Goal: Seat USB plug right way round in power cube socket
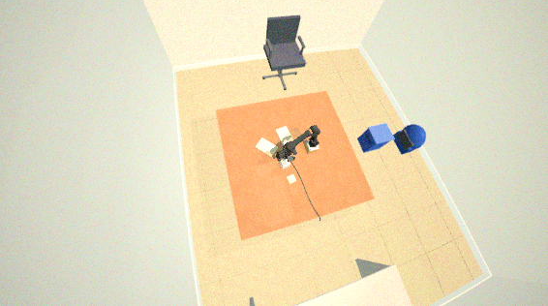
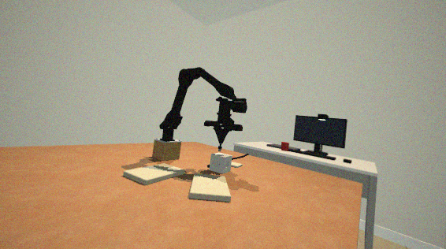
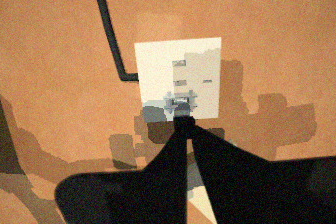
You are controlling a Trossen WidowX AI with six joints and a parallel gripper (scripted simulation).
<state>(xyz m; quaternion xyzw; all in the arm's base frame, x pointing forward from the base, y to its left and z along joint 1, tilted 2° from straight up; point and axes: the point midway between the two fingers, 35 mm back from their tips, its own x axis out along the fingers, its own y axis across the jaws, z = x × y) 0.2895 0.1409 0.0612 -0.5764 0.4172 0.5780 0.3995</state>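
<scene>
Right now the USB plug is 20 mm below my gripper tip.
</scene>
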